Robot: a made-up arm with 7 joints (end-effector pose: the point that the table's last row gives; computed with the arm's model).
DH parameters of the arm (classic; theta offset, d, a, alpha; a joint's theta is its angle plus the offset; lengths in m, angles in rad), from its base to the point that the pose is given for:
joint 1: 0 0.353 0 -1.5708
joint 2: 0 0 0 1.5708
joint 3: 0 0.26 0.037 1.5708
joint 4: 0 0 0.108 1.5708
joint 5: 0 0.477 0 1.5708
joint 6: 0 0 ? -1.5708
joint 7: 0 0.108 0 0
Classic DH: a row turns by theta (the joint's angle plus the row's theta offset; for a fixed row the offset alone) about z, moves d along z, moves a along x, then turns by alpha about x.
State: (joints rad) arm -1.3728 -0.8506 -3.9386 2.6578 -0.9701 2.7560 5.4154
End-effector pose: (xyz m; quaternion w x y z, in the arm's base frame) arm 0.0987 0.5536 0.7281 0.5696 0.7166 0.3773 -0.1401
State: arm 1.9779 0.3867 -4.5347 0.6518 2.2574 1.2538 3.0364
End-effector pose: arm -0.3882 -0.3659 0.3026 0.7448 0.4075 -0.3476 0.3979
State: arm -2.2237 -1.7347 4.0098 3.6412 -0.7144 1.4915 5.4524
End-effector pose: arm 0.6527 0.4513 0.3500 0.0583 -0.7647 -0.6283 -0.1303
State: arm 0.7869 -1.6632 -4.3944 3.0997 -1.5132 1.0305 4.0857
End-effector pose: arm -0.5971 -0.6348 0.3323 0.5884 -0.2102 -0.2925 0.7239
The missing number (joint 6, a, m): 0.085
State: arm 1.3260 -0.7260 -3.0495 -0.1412 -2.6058 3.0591 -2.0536
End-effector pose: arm -0.0401 -0.0291 0.1332 0.4971 0.1422 -0.4306 0.7398
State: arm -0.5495 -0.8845 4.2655 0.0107 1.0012 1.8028 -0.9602
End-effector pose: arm 0.1497 -0.2332 0.2244 0.7236 -0.1022 0.2109 -0.6492
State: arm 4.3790 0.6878 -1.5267 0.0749 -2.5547 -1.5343 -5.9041
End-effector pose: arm -0.0636 0.0587 0.2084 0.0715 -0.5585 0.6246 -0.5412
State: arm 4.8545 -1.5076 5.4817 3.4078 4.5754 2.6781 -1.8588
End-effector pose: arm -0.0383 0.6447 0.1701 0.3598 0.2372 -0.7543 0.4952
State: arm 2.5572 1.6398 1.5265 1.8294 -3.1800 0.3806 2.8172
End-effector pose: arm -0.7350 -0.2419 0.2914 0.4796 -0.3138 -0.6578 0.4887
